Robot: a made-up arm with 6 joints.
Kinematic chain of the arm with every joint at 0, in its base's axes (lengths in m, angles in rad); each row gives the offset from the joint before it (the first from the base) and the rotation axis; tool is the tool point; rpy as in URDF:
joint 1: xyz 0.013 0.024 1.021 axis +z
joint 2: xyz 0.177 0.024 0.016 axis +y
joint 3: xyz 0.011 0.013 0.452 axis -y
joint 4: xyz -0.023 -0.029 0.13 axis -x
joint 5: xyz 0.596 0 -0.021 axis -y
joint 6: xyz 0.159 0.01 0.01 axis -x
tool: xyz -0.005 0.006 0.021 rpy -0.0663 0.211 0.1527
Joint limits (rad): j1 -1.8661..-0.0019 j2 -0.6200..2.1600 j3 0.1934..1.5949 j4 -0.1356..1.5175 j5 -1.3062..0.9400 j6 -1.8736..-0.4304
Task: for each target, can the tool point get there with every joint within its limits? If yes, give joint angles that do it. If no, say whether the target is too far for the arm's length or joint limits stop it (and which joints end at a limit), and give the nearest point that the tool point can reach.
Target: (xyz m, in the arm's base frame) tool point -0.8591 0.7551 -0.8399
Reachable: no: too far | nearest point -0.1930 -0.2869 0.1053 | short by 1.557 m
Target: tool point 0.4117 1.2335 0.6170
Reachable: no: joint limits stop it (at a limit: joint 1, joint 3, joint 4, joint 5, joint 6) | nearest point 0.6216 0.1530 0.2112 | short by 1.173 m
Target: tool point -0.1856 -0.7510 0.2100
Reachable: yes | joints -1.7164 1.8385 0.3654 1.3736 -0.6443 -1.0414
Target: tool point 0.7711 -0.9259 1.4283
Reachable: yes | joints -0.7854 0.9395 0.9950 1.3455 -1.1280 -0.7292
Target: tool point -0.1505 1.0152 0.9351
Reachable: no: joint limits stop it (at a limit: joint 2, joint 3, joint 5, joint 6) | nearest point -0.0947 0.6769 1.7703 | short by 0.903 m
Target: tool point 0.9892 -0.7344 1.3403
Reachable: yes | joints -0.6172 0.8349 0.7558 0.6615 -0.5970 -1.2696
